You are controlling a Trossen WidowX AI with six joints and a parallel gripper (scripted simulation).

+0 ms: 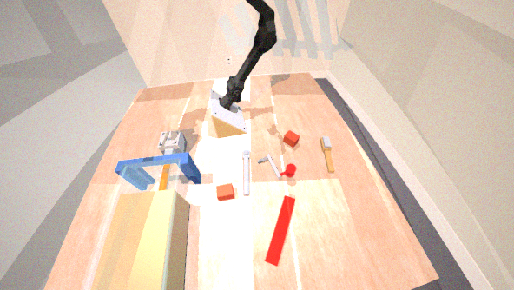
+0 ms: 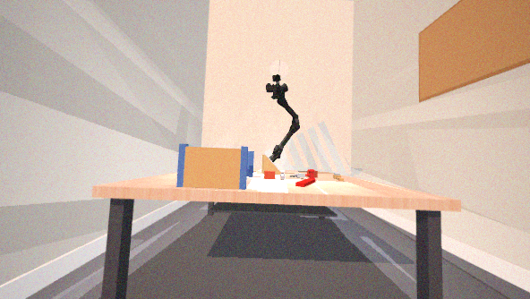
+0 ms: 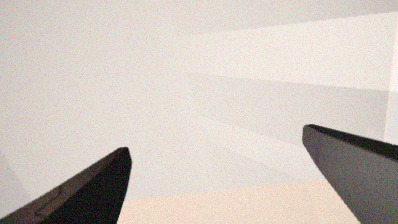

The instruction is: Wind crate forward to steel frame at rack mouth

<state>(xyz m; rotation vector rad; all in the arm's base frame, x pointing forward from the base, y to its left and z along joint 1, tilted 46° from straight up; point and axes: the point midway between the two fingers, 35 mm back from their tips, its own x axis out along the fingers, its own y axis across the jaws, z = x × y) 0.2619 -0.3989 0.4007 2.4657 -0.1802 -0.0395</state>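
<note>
My gripper tip is 65 cm above the grey crank arm, 17 cm to the right of it and 9 cm short of it. Also, from my gripper tip: blue steel frame 57 cm below, 28 cm to the right, 4 cm ahead; red grip 65 cm below, 20 cm to the left, 12 cm ahead; clear-panelled cubby 56 cm below, 29 cm to the right, 29 cm ahead.
</note>
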